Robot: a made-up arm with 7 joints.
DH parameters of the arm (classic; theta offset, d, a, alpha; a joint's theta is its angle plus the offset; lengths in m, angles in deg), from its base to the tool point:
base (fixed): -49.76 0 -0.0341 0
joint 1: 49.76 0.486 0.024 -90
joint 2: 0 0.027 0.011 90
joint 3: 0 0.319 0.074 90
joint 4: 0 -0.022 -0.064 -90
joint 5: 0 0.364 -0.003 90
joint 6: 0 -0.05 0.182 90
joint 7: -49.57 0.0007 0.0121 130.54
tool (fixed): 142.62 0.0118 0 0
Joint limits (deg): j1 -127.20..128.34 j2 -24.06..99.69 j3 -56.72..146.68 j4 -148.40..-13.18 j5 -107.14..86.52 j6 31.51..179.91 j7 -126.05..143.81
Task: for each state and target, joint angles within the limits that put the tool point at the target. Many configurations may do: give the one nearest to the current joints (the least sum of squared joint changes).
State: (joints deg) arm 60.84 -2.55 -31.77 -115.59 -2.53 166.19 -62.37
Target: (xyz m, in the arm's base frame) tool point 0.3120 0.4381 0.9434
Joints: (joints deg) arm 65.04 -3.77 -26.57 -106.54 -2.75 164.66 -61.92
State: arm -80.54 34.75 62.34 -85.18 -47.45 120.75 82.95
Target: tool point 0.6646 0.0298 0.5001
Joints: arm -64.11 42.91 61.48 -111.41 -52.36 114.66 82.41
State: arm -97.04 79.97 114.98 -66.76 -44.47 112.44 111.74
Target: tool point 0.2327 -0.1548 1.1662
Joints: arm -97.64 64.08 144.52 -90.53 -51.40 117.72 111.27
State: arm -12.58 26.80 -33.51 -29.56 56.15 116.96 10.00
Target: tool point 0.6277 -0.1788 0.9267
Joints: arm 0.19 42.23 -29.59 -45.44 71.99 158.31 7.45
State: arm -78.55 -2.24 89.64 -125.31 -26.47 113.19 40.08
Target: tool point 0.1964 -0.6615 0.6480
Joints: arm -122.62 18.11 46.52 -105.90 -18.66 112.48 41.83
